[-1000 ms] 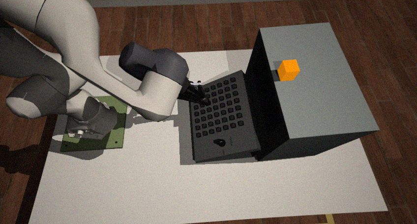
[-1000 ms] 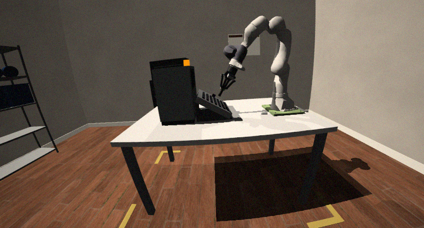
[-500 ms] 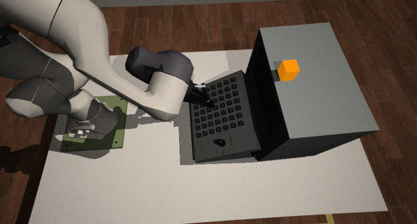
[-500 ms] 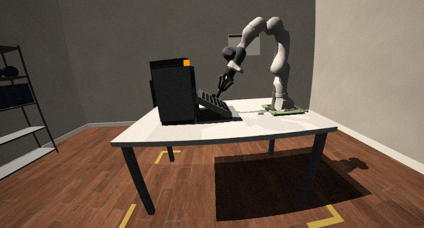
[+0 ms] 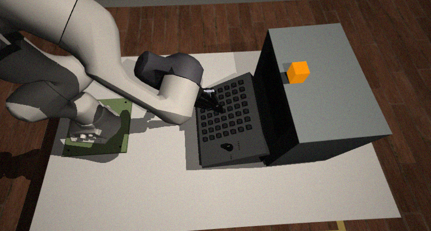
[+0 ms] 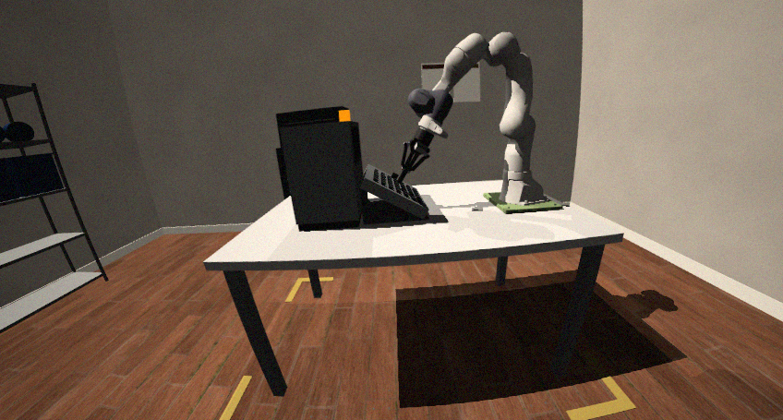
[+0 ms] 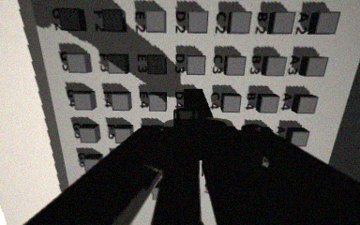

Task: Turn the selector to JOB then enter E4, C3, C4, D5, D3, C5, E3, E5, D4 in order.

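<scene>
My gripper is now 6 cm short of the key C5, 4 cm to the left of it and 2 cm above it. From my hand the other things lie so: a5 key 11 cm ahead, 4 cm to the right, 1 cm above; then c6 key 7 cm to the right, 6 cm ahead, 2 cm below; then sloped keypad 8 cm below, 5 cm to the right, 5 cm ahead.
</scene>
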